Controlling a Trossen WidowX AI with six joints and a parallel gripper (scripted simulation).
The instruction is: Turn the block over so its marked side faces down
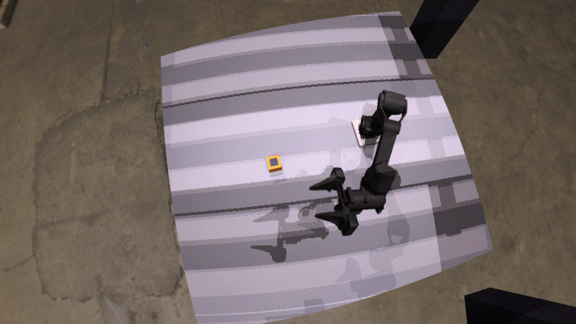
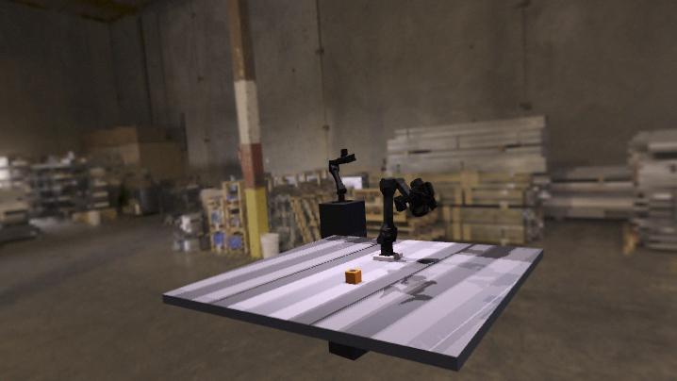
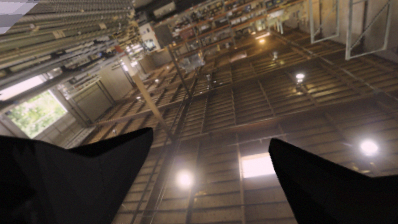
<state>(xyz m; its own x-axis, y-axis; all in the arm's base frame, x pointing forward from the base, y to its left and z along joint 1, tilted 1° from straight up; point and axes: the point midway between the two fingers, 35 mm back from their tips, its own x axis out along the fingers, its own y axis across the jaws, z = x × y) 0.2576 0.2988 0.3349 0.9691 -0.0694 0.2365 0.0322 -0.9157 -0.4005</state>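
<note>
The orange block lies 100 mm ahead of my gripper tip, 200 mm to the right of it and 330 mm below it.
</note>
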